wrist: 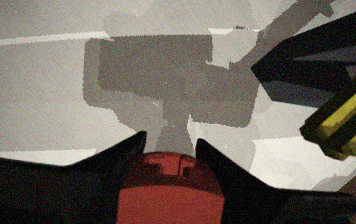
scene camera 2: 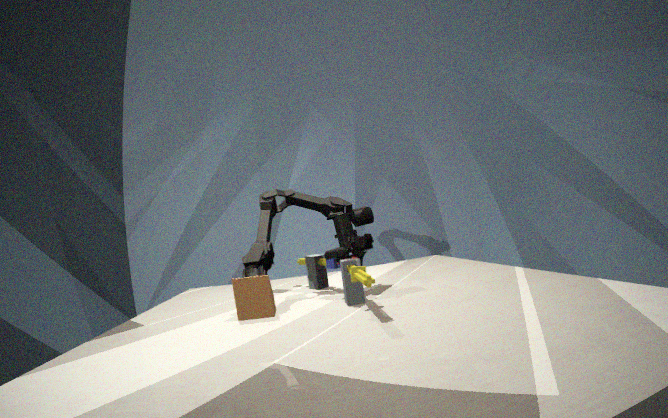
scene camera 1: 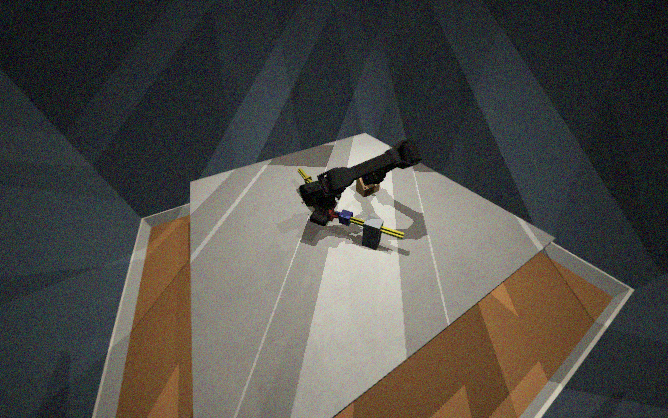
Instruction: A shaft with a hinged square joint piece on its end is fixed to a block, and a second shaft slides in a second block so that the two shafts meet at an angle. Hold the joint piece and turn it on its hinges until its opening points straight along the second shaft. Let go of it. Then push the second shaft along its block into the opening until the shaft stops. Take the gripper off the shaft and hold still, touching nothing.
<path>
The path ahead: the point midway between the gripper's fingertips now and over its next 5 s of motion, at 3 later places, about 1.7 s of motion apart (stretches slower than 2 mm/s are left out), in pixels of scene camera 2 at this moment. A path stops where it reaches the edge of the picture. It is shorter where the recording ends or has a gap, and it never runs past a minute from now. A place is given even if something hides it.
My gripper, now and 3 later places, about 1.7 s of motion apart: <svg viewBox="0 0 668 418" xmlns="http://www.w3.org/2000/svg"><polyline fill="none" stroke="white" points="356,275 349,271 348,233 354,263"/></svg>
</path>
